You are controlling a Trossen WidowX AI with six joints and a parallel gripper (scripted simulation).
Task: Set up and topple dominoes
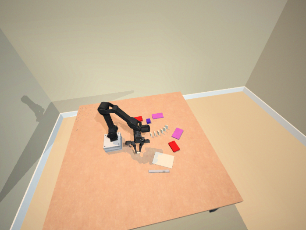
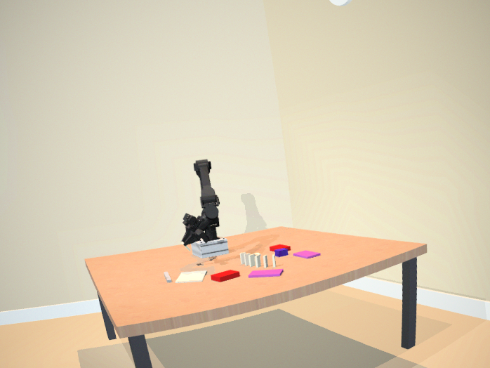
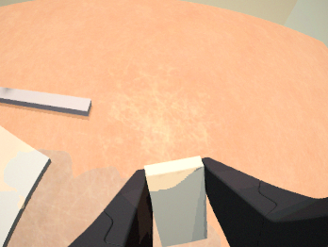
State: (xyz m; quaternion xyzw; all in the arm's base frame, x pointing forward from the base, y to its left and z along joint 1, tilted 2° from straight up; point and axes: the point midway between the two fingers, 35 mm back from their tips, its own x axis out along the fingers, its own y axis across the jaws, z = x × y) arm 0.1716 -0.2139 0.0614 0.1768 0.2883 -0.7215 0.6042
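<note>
The grey bar lies 120 mm ahead of my gripper tip, 150 mm to the right of it and 100 mm below it. Round my gripper tip: purple block 200 mm ahead, 380 mm to the left, 90 mm below; then cream sheet 190 mm ahead, 70 mm to the right, 110 mm below.
</note>
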